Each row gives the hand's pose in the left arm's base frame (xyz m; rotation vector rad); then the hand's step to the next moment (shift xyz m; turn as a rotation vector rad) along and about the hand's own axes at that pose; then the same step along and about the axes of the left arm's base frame.
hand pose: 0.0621 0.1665 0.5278 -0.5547 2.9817 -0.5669
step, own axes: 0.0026 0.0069 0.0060 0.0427 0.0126 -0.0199
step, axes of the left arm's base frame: -0.0040 0.0030 -0.0081 -0.0465 0.0025 0.0144
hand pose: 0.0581 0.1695 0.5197 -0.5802 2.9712 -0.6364
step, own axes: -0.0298 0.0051 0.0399 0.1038 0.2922 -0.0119
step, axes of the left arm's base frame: 0.0308 -0.0001 -0.0395 -0.2002 0.2131 -0.1039
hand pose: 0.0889 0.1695 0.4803 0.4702 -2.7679 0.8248
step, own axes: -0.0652 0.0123 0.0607 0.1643 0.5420 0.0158
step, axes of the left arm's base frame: 0.0491 -0.0087 -0.0748 -0.3494 0.3809 -0.2321
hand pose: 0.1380 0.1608 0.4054 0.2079 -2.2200 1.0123
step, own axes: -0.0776 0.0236 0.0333 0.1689 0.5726 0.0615
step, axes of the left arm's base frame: 0.0321 -0.0176 -0.0797 -0.3888 0.3696 -0.2691
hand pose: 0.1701 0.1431 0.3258 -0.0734 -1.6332 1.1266
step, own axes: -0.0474 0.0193 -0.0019 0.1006 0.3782 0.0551
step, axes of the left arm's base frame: 0.0113 -0.0149 -0.0477 -0.2637 0.2290 -0.1850
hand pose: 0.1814 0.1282 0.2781 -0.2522 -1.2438 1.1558
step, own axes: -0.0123 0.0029 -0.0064 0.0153 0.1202 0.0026
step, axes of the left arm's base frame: 0.0052 -0.0057 -0.0119 -0.0694 0.0658 -0.0744
